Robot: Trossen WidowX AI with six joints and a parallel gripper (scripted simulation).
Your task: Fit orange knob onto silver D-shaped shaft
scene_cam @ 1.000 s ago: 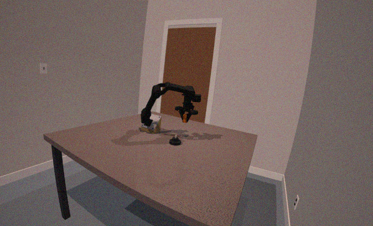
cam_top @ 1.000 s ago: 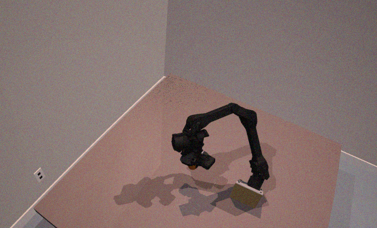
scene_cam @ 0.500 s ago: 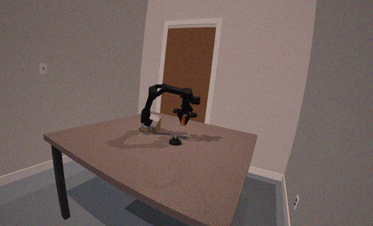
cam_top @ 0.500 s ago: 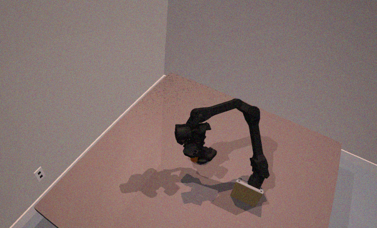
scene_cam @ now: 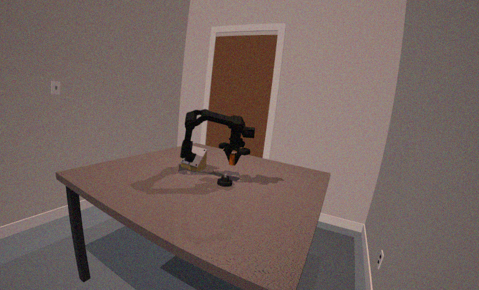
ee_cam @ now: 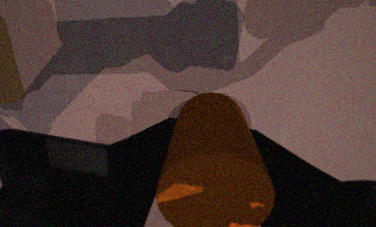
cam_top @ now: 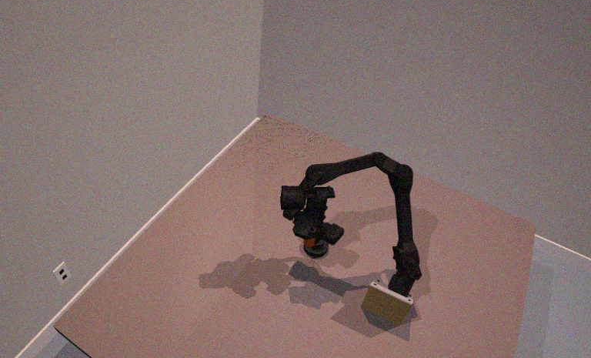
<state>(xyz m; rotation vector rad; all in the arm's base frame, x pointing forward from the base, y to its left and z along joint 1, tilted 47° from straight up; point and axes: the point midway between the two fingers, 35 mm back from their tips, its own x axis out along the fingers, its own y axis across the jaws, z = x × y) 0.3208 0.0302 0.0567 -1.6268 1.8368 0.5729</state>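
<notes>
Right now my gripper tip is 70 mm to the left of the round pedestal and 80 mm above it. The rest, counted from my gripper tip: orange knob: 30 mm above.
</notes>
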